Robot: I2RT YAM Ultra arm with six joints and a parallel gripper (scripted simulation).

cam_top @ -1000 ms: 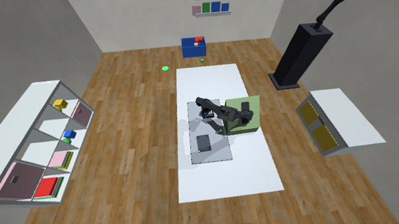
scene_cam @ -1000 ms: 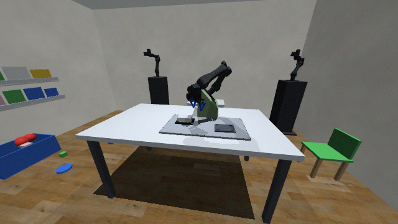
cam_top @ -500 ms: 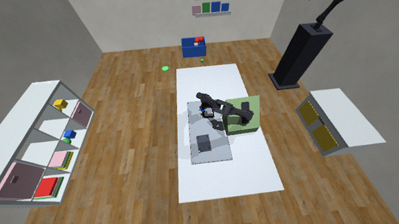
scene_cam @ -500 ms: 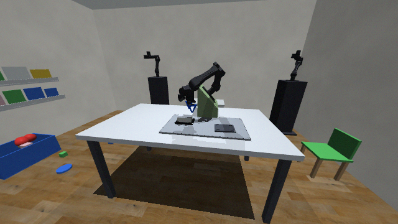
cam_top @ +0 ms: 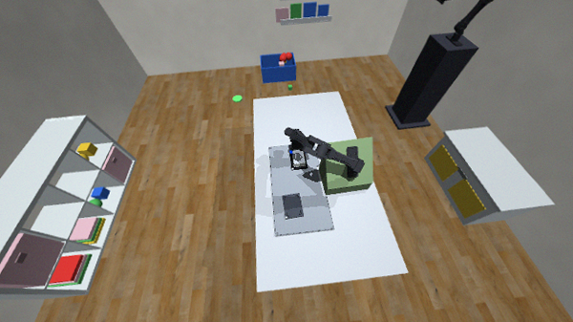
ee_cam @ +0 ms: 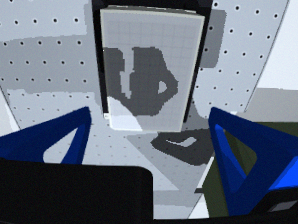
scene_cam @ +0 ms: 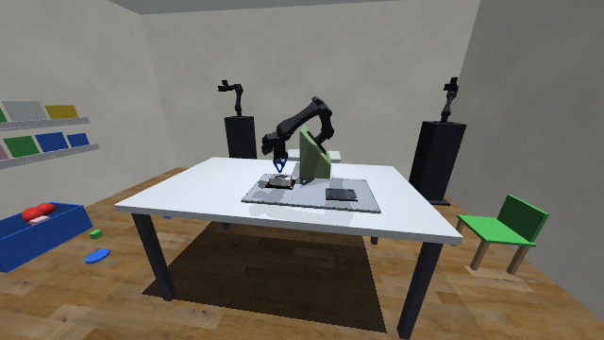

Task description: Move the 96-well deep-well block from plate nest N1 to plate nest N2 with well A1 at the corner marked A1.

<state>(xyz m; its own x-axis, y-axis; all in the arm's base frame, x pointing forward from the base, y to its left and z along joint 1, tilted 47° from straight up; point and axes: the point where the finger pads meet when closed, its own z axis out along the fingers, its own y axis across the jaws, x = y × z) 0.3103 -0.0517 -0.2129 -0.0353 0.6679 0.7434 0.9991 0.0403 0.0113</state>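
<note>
The deep-well block is 7 cm below my hand and 1 cm to the right of it.
</note>
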